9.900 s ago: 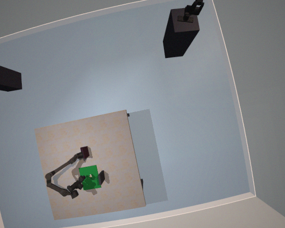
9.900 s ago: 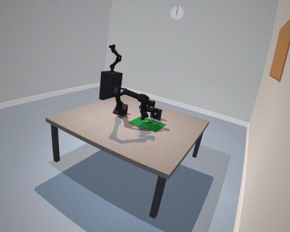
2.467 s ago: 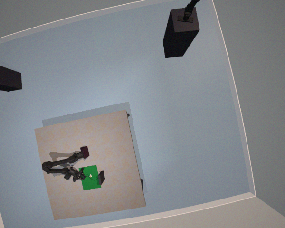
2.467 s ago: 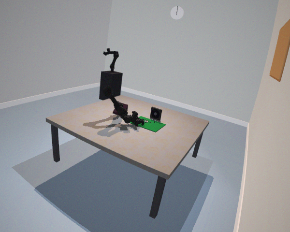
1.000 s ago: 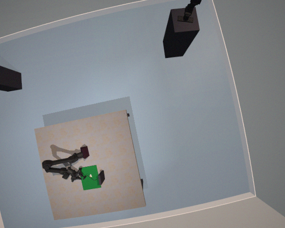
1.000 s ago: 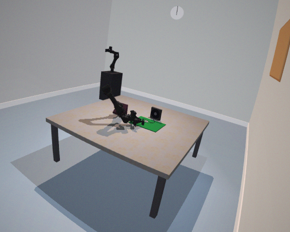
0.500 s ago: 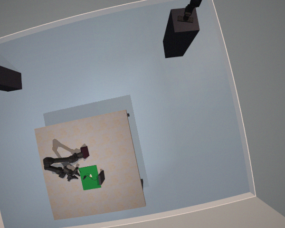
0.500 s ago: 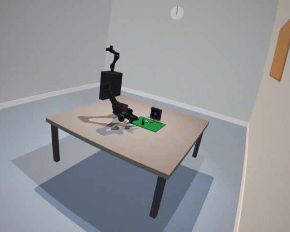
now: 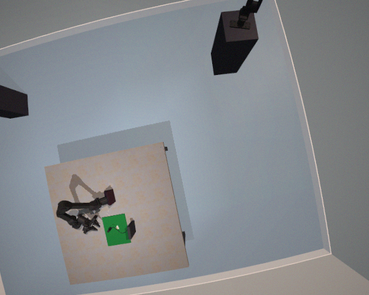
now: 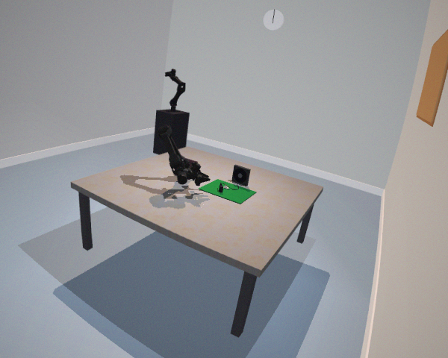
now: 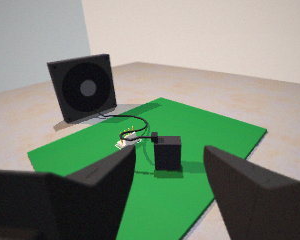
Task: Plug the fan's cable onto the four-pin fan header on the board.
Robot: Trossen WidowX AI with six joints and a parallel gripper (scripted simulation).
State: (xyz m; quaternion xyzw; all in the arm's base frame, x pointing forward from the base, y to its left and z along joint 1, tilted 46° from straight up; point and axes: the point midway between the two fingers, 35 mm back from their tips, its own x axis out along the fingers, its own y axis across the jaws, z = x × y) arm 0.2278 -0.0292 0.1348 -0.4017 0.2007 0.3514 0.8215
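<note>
Now: the dark fan plug 70 mm below my gripper tip, 60 mm to the left of it and 60 mm ahead of it. Round my gripper tip: white four-pin fan header 140 mm to the left, 90 mm below, 50 mm ahead; then green board 120 mm to the left, 100 mm below, 80 mm ahead; then black fan 300 mm to the left, 60 mm ahead, 30 mm below.
</note>
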